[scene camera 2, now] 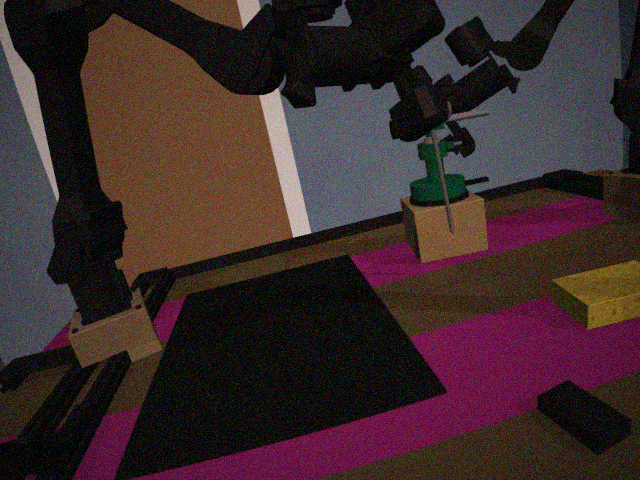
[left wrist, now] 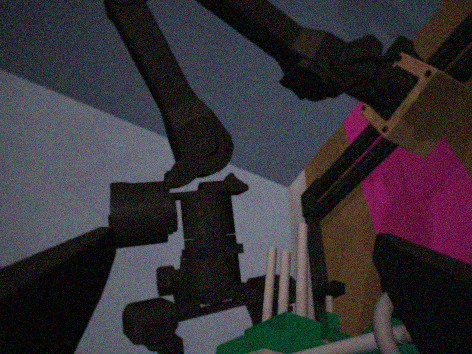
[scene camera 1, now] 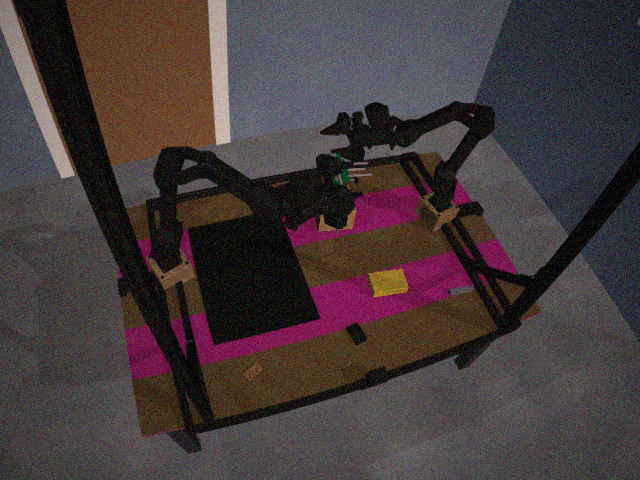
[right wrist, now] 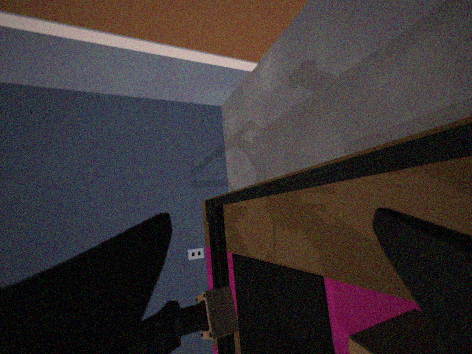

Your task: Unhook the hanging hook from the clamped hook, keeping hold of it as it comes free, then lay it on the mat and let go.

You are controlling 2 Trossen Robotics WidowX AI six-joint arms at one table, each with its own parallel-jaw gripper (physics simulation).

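Places are measured from the left arm's base along level axes (x back, y right, z up), in millimetres.
Where they show: left gripper, between the fingertips: (scene camera 2: 443,56) (left wrist: 247,242) (scene camera 1: 354,179); right gripper, between the fingertips: (scene camera 1: 325,142) (right wrist: 270,220); left arm's base, origin of its link: (scene camera 2: 107,309) (scene camera 1: 168,260) (right wrist: 203,315); right arm's base, origin of its link: (left wrist: 392,93) (scene camera 1: 440,203).
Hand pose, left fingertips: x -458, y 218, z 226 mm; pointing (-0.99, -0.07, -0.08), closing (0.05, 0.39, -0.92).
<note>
Each offset is from my left fingertips to the top centre of the thing. "spot": to the spot under its first point. Level surfaces: height alone.
A green vise {dz -50, dx -72, dy -98 mm} (scene camera 1: 341,179) (scene camera 2: 436,183) (left wrist: 284,331) stands on a tan box {dz -207, dx -61, dy -104 mm} (scene camera 1: 328,225) (scene camera 2: 456,233) at the back of the table. It clamps a grey hook {spot: dz -83, dx -97, dy -52 mm} (scene camera 2: 470,114) that sticks out sideways. The hanging hook {dz -48, dx +10, dy -4 mm} (scene camera 2: 444,190), a thin grey rod, hangs from it down in front of the box. A pale curved hook end {spot: dz -50, dx +14, dy +0 mm} (left wrist: 383,314) shows in the left wrist view. My left gripper (scene camera 1: 334,168) (scene camera 2: 430,121) is open and sits at the top of the vise, around the hooks. My right gripper (scene camera 1: 332,128) (right wrist: 270,220) is open and empty, above and behind the vise. The black mat {dz -287 mm} (scene camera 1: 251,281) (scene camera 2: 280,362) (right wrist: 277,305) lies on the table, left of the vise.
A yellow block {dz -264, dx -22, dy +185 mm} (scene camera 1: 389,282), a small black block {dz -278, dx +157, dy +247 mm} (scene camera 1: 356,332), a grey bar {dz -278, dx -192, dy +346 mm} (scene camera 1: 461,290) and a small tan piece {dz -284, dx +441, dy +167 mm} (scene camera 1: 252,372) lie on the striped table. Black frame rails (scene camera 1: 461,248) run along the table's edges, and each arm base stands on a tan mount (scene camera 1: 172,275).
</note>
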